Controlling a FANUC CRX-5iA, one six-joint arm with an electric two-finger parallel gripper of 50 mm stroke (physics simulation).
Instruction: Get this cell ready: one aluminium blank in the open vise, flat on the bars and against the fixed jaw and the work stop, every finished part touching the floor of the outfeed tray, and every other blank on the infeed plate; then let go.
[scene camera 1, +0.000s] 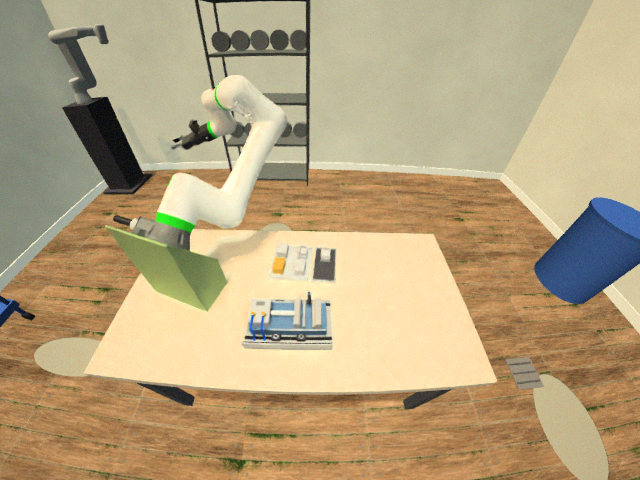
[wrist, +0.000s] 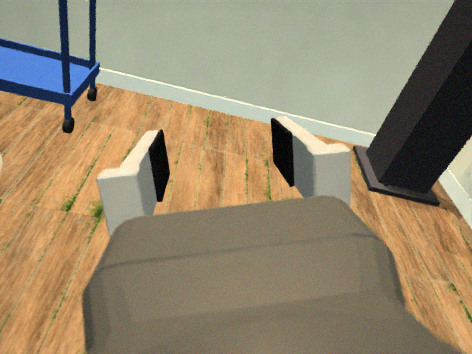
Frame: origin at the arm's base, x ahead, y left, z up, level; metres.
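Where they show: gripper, fingertip midpoint: (scene camera 1: 173, 144) (wrist: 219, 146); arm's base, origin of the base link: (scene camera 1: 167, 244).
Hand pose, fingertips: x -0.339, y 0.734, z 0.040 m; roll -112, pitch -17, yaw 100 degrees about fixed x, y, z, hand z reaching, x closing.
Things, the pixels of their top centre, and the offset from my fingertips.
- pale plate, middle of its top: (scene camera 1: 291, 261) dx +0.736, dy -0.578, dz -0.287 m
- orange block, middle of its top: (scene camera 1: 278, 263) dx +0.687, dy -0.621, dz -0.251 m
- light block, middle of its top: (scene camera 1: 325, 251) dx +0.885, dy -0.541, dz -0.254 m
- vise, middle of its top: (scene camera 1: 287, 311) dx +0.758, dy -0.870, dz -0.196 m
My gripper (scene camera 1: 174, 144) (wrist: 219, 146) is open and empty, high up behind the table's left side, far from the parts. A pale plate (scene camera 1: 290, 261) on the table bears an orange block (scene camera 1: 278, 265) and light grey blocks (scene camera 1: 281, 250) (scene camera 1: 302, 252) (scene camera 1: 298, 267). Beside it on the right is a dark tray (scene camera 1: 324, 272) with one light block (scene camera 1: 325, 254) near its back end. The vise (scene camera 1: 289, 331) stands in front, with its jaws (scene camera 1: 298, 313) (scene camera 1: 316, 313) apart; whether a blank lies between them is too small to tell.
A green slanted panel (scene camera 1: 178, 276) stands by the arm's base at the table's left. A shelf rack (scene camera 1: 308, 77) and a black pedestal (scene camera 1: 105, 142) (wrist: 420, 110) stand behind. A blue barrel (scene camera 1: 589, 253) is at the right. A blue cart (wrist: 35, 90) shows in the wrist view.
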